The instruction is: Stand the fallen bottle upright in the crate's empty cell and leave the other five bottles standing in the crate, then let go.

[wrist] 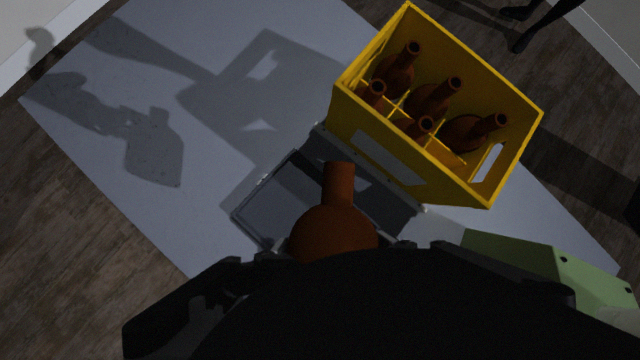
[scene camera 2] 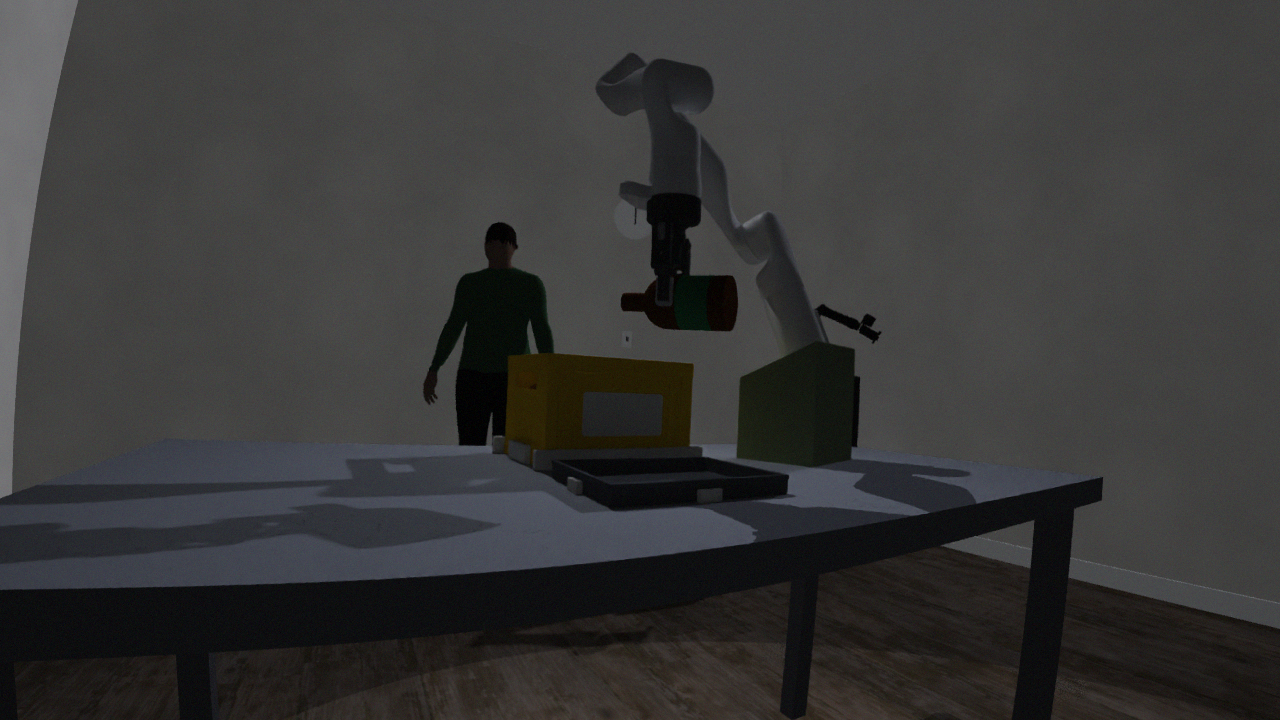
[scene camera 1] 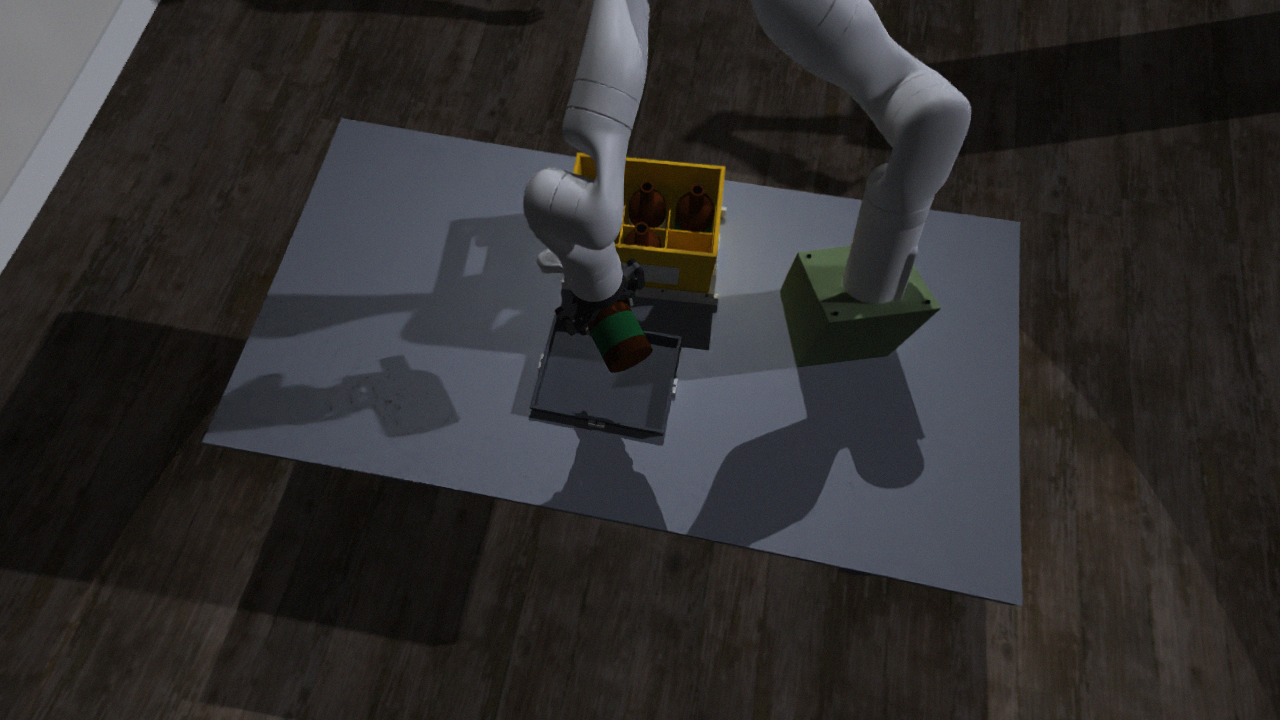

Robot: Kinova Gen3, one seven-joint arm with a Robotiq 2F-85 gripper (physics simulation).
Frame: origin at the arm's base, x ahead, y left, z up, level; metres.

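Seen in the pictures: gripper, fingertip midpoint: (wrist: 331, 246) (scene camera 2: 670, 308) (scene camera 1: 607, 316); arm's base, origin of the base link: (scene camera 2: 807, 359) (scene camera 1: 871, 284).
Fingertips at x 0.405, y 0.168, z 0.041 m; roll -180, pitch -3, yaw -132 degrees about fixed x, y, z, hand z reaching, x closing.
Pixels of each thing's middle, then the offset from my fingertips to it. "pt": a spot on its surface instead.
- brown bottle with a green band, body centre: (wrist: 332, 257) (scene camera 2: 675, 302) (scene camera 1: 608, 317) 0.005 m back, 0.005 m left, 0.008 m up
- yellow crate, body centre: (scene camera 2: 597, 409) (scene camera 1: 644, 229) (wrist: 412, 122) 0.000 m ahead, 0.253 m right, 0.151 m down
- empty cell, surface spot: (scene camera 1: 691, 241) (wrist: 439, 156) pt 0.092 m back, 0.261 m right, 0.177 m down
- dark shallow tray, body centre: (scene camera 2: 666, 477) (scene camera 1: 607, 373) (wrist: 307, 220) 0.008 m ahead, 0.025 m left, 0.226 m down
My gripper (scene camera 1: 603, 308) (scene camera 2: 665, 295) (wrist: 331, 246) is shut on a brown bottle with a green band (scene camera 1: 622, 338) (scene camera 2: 702, 302) (wrist: 334, 227). The bottle lies level in the air, higher than the crate; in scene camera 2 its neck points left and its base right. The yellow crate (scene camera 1: 699, 272) (scene camera 2: 544, 407) (wrist: 344, 111) stands upright behind the dark tray. The other bottles (scene camera 1: 694, 211) (wrist: 430, 100) stand in its cells. The empty cell (scene camera 1: 691, 241) (wrist: 445, 152) is at the front right corner in scene camera 1. My arm hides the crate's left part there.
A dark shallow tray (scene camera 1: 626, 431) (scene camera 2: 644, 493) (wrist: 250, 197) lies in front of the crate, below the held bottle. A green block (scene camera 1: 850, 335) (scene camera 2: 796, 411) (wrist: 510, 250) carries the arm's base to the right. A person (scene camera 2: 499, 317) stands beyond the table.
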